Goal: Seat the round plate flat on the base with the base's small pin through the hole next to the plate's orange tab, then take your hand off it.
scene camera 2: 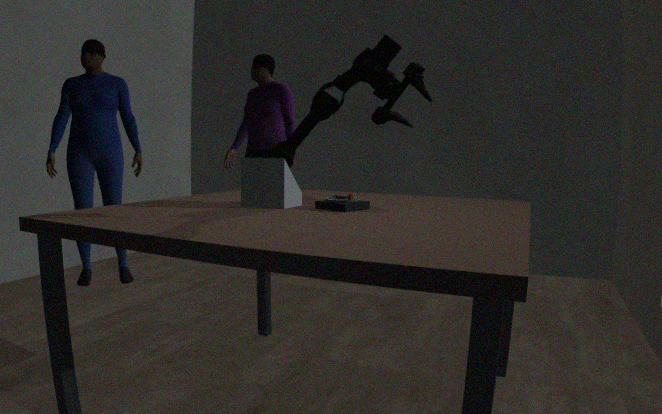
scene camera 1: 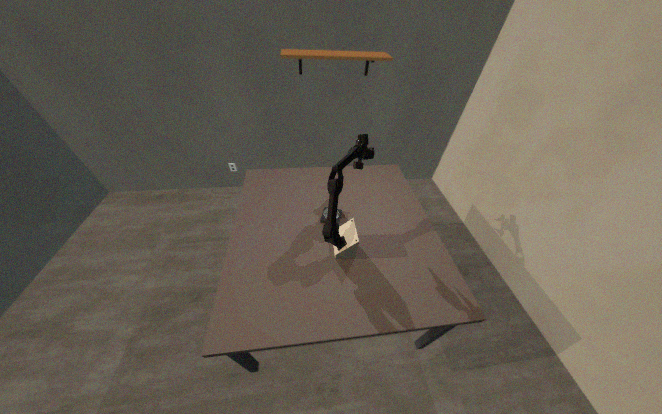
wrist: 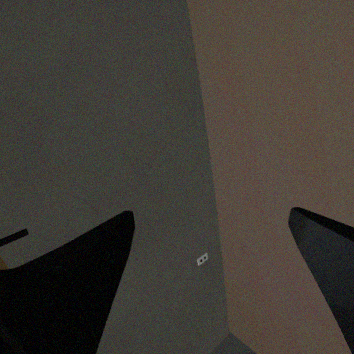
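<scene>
The dark square base lies on the table. The pale round plate shows small on top of it, partly behind the arm in scene camera 1. Its orange tab stands out at the right in scene camera 2. The pin and the hole are too small to see, and I cannot tell whether the plate lies fully flat. My gripper is open and empty, high above the table and well apart from plate and base. Neither plate nor base shows in the wrist view.
The arm stands on a pale wedge-shaped block beside the base, on the brown table. Two standing figures, one in blue and one in purple, are beyond the table. An orange shelf hangs on the wall.
</scene>
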